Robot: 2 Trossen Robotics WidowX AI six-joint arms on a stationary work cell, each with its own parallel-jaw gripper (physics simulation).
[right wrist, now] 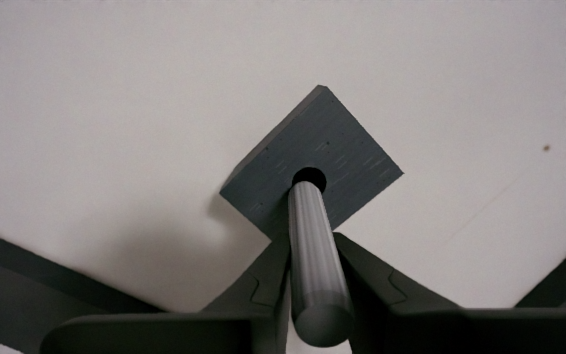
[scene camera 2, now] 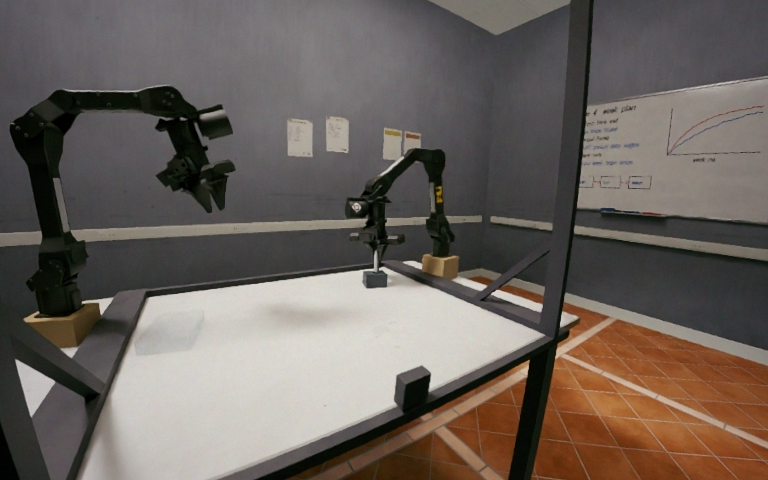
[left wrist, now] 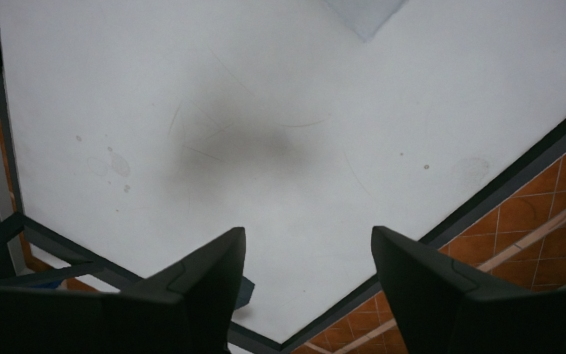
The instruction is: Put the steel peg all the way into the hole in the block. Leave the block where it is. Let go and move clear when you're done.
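Seen in the pictures: left gripper, fingertip midpoint: (scene camera 2: pixel 216 211) (left wrist: pixel 308 237); right gripper, fingertip midpoint: (right wrist: pixel 309 243) (scene camera 2: pixel 377 262); left arm's base, link origin: (scene camera 2: pixel 60 311); right arm's base, link origin: (scene camera 2: pixel 440 255).
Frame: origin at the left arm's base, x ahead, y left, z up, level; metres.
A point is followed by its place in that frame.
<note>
The dark grey block (scene camera 2: pixel 374 280) {z -0.033, x 0.766, y 0.182 m} (right wrist: pixel 345 135) {z -0.014, x 0.747, y 0.205 m} stands on the white table near the far right corner. In the left wrist view, a small part of the block (left wrist: pixel 245 293) {z -0.029, x 0.740, y 0.224 m} shows beside a finger. Its round black hole (right wrist: pixel 311 173) opens upward. My right gripper (scene camera 2: pixel 376 253) {z 0.020, x 0.786, y 0.217 m} (right wrist: pixel 309 243) {z 0.020, x 0.786, y 0.217 m} is shut on the steel peg (scene camera 2: pixel 376 262) {z 0.023, x 0.779, y 0.205 m} (right wrist: pixel 319 260) {z 0.050, x 0.776, y 0.208 m}, just above the block. The peg's lower end overlaps the near part of the hole in the right wrist view; whether it has entered is unclear. My left gripper (scene camera 2: pixel 215 210) {z 0.208, x 0.324, y 0.045 m} (left wrist: pixel 308 237) {z 0.208, x 0.324, y 0.045 m} is open and empty, high above the table.
A see-through slab (scene camera 2: pixel 169 332) {z -0.059, x 0.218, y -0.017 m} (left wrist: pixel 369 17) {z -0.059, x 0.261, y 0.028 m} lies at the left of the table (scene camera 2: pixel 271 384) {z -0.061, x 0.446, y -0.256 m}. A dark cube (scene camera 2: pixel 412 388) {z -0.020, x 0.648, y -0.380 m} sits at the front edge. A dark frame rail (scene camera 2: pixel 339 434) {z -0.061, x 0.536, y -0.392 m} borders the table, and an upright post (scene camera 2: pixel 568 169) {z 0.327, x 1.059, y -0.260 m} rises at the right.
</note>
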